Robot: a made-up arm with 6 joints. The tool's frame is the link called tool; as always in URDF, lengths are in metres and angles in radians. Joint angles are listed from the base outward.
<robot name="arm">
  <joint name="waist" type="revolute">
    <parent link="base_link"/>
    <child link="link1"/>
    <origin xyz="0 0 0.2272" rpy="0 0 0"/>
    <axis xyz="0 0 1"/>
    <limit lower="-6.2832" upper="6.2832"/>
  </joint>
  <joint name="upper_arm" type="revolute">
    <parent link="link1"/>
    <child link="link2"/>
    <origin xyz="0 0.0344 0" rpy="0 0 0"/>
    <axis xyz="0 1 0"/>
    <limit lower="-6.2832" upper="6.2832"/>
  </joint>
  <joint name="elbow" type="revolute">
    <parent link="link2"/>
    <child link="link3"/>
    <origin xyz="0 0 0.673" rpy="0 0 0"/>
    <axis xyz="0 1 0"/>
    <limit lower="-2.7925" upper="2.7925"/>
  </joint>
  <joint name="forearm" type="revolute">
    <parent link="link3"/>
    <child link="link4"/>
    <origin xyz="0 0 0.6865" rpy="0 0 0"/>
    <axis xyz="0 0 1"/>
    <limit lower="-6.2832" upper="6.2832"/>
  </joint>
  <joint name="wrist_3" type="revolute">
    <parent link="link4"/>
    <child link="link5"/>
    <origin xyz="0 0 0" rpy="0 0 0"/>
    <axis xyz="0 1 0"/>
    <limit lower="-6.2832" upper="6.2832"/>
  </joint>
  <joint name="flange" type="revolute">
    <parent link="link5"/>
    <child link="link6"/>
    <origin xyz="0 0 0.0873" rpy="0 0 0"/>
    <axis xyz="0 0 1"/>
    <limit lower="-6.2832" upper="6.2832"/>
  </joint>
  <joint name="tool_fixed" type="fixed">
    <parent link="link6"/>
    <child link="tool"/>
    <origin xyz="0 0 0" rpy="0 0 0"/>
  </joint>
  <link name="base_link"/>
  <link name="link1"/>
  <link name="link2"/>
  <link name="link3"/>
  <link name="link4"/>
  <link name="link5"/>
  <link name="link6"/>
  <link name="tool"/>
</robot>
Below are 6 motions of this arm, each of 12 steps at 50 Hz.
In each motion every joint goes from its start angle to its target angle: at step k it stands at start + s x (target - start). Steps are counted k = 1, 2, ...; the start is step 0. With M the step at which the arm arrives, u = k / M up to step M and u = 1 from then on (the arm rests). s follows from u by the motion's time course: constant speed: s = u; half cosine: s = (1 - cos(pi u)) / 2; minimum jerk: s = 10 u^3 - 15 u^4 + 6 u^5.
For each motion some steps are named. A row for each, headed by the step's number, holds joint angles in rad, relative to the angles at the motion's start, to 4 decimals.
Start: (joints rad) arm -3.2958 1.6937 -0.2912 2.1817 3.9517 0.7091
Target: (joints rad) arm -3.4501 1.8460 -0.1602 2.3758 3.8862 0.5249
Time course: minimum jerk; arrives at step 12
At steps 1, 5, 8, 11, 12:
1: -0.0008 0.0008 0.0007 0.0010 -0.0003 -0.0009
5: -0.0535 0.0528 0.0454 0.0673 -0.0227 -0.0638
8: -0.1219 0.1203 0.1035 0.1534 -0.0518 -0.1455
11: -0.1535 0.1515 0.1303 0.1931 -0.0652 -0.1833
12: -0.1543 0.1523 0.1310 0.1941 -0.0655 -0.1842

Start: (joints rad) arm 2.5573 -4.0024 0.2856 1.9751 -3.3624 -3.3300
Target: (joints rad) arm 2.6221 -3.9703 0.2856 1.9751 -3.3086 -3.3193
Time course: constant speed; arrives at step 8
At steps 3, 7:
3: 0.0243 0.0120 0.0000 0.0000 0.0202 0.0040
7: 0.0567 0.0281 0.0000 0.0000 0.0471 0.0094

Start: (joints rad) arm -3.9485 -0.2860 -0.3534 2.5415 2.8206 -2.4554
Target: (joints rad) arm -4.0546 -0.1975 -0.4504 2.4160 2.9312 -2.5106
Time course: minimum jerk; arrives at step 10
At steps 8, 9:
8: -0.1000 0.0834 -0.0914 -0.1182 0.1042 -0.0520
9: -0.1052 0.0877 -0.0962 -0.1244 0.1097 -0.0547

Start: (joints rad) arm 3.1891 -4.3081 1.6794 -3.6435 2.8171 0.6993
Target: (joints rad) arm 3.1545 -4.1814 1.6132 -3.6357 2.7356 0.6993
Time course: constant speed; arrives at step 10
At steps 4, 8, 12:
4: -0.0138 0.0507 -0.0265 0.0031 -0.0326 0.0000
8: -0.0277 0.1014 -0.0530 0.0062 -0.0652 0.0000
12: -0.0346 0.1267 -0.0662 0.0078 -0.0815 0.0000

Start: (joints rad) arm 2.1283 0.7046 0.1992 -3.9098 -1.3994 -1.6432
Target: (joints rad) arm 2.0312 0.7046 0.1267 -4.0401 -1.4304 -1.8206
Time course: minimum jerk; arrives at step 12
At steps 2, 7, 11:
2: -0.0034 0.0000 -0.0026 -0.0046 -0.0011 -0.0063
7: -0.0634 0.0000 -0.0474 -0.0851 -0.0203 -0.1159
11: -0.0966 0.0000 -0.0721 -0.1296 -0.0308 -0.1765

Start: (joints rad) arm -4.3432 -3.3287 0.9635 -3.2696 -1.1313 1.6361
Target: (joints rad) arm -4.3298 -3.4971 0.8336 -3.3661 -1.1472 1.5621
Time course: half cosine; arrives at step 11
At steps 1, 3, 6, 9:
1: 0.0003 -0.0034 -0.0026 -0.0020 -0.0003 -0.0015
3: 0.0023 -0.0291 -0.0224 -0.0167 -0.0027 -0.0128
6: 0.0077 -0.0962 -0.0742 -0.0551 -0.0091 -0.0423
9: 0.0123 -0.1550 -0.1196 -0.0888 -0.0146 -0.0681

